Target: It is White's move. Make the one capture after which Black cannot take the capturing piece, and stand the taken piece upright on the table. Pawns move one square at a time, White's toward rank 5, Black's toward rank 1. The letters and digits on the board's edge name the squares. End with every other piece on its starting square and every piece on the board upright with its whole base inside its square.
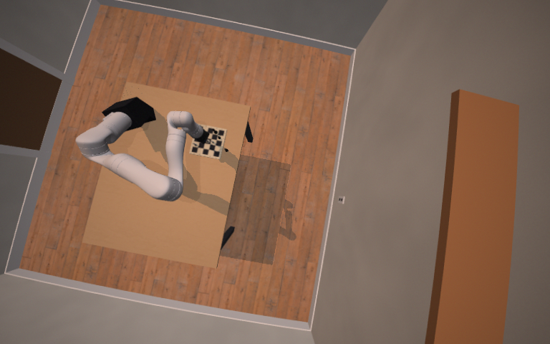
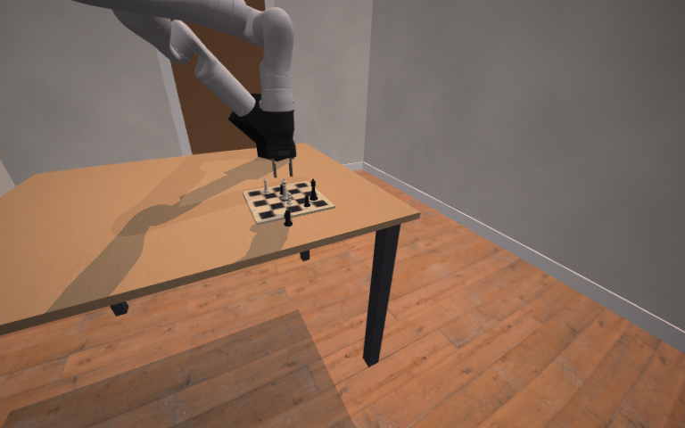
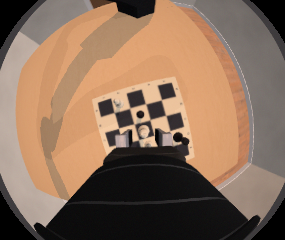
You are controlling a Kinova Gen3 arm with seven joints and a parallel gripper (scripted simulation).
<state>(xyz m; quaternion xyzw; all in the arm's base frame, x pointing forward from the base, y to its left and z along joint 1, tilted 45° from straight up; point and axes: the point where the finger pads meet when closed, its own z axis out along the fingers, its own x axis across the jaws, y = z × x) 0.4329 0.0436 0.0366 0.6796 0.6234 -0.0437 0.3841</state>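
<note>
My hand is 6 cm above the tall white piece. The rest, counted from my hand: chessboard (9 cm below); black piece (14 cm ahead, 8 cm below, 4 cm to the right).
</note>
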